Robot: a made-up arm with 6 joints. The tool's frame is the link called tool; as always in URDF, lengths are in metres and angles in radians.
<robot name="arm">
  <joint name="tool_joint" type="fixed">
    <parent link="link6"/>
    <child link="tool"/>
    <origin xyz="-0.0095 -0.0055 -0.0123" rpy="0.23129 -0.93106 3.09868"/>
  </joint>
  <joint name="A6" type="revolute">
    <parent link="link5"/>
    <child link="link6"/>
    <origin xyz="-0.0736 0.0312 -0.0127" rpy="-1.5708 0 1.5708"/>
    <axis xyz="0 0 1"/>
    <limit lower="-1.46" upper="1.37" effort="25" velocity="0.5"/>
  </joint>
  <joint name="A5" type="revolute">
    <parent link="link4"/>
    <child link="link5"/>
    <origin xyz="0.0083 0.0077 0.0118" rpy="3.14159 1.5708 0"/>
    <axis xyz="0 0 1"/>
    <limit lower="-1.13" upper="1.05" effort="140" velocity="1.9"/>
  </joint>
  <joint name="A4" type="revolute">
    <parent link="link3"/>
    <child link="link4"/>
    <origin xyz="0.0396 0.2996 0.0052" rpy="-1.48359 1.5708 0"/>
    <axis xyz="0 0 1"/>
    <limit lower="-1.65" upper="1.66" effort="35" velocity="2.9"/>
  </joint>
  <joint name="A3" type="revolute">
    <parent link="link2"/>
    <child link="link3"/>
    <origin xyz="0.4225 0.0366 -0.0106" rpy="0 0 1.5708"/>
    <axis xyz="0 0 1"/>
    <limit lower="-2.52" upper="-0.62" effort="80" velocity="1.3"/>
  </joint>
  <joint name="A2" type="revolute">
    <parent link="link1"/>
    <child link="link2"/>
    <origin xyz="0.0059 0.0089 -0.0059" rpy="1.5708 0 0"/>
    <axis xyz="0 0 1"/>
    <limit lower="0.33" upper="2.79" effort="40" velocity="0.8"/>
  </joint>
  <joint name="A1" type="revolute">
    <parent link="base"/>
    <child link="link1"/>
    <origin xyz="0.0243 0.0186 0.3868" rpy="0 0 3.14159"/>
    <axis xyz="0 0 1"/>
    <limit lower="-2.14" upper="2.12" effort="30" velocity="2.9"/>
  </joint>
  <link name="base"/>
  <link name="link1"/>
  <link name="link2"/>
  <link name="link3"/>
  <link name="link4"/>
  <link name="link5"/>
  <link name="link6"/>
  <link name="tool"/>
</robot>
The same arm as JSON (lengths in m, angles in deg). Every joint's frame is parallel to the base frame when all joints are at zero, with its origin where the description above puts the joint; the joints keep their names.
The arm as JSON. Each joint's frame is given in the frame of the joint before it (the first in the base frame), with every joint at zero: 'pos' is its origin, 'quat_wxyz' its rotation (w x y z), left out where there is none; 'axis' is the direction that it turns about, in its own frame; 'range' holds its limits. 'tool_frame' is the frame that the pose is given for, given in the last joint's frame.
{"length_unit": "m", "angle_unit": "deg", "joints": [
  {"joint": "A1", "pos": [0.0243, 0.0186, 0.3868], "axis": [0.0, 0.0, 1.0], "range": [-122.61, 121.47]},
  {"joint": "A2", "pos": [-0.0059, -0.0089, -0.0059], "axis": [0.0, 1.0, 0.0], "range": [18.91, 159.86]},
  {"joint": "A3", "pos": [-0.4225, -0.0106, 0.0366], "axis": [0.0, 1.0, 0.0], "range": [-144.39, -35.52]},
  {"joint": "A4", "pos": [0.2996, 0.0052, 0.0396], "axis": [0.9962, 0.0, 0.0871], "range": [-94.54, 95.11]},
  {"joint": "A5", "pos": [0.0124, -0.0083, -0.0066], "axis": [0.0, 1.0, 0.0], "range": [-64.74, 60.16]},
  {"joint": "A6", "pos": [0.0706, -0.0127, 0.0375], "axis": [0.9962, 0.0, 0.0871], "range": [-83.65, 78.5]}
], "tool_frame": {"pos": [-0.0114, 0.0055, -0.0105], "quat_wxyz": [0.957747, 0.09107, 0.270003, -0.039048]}}

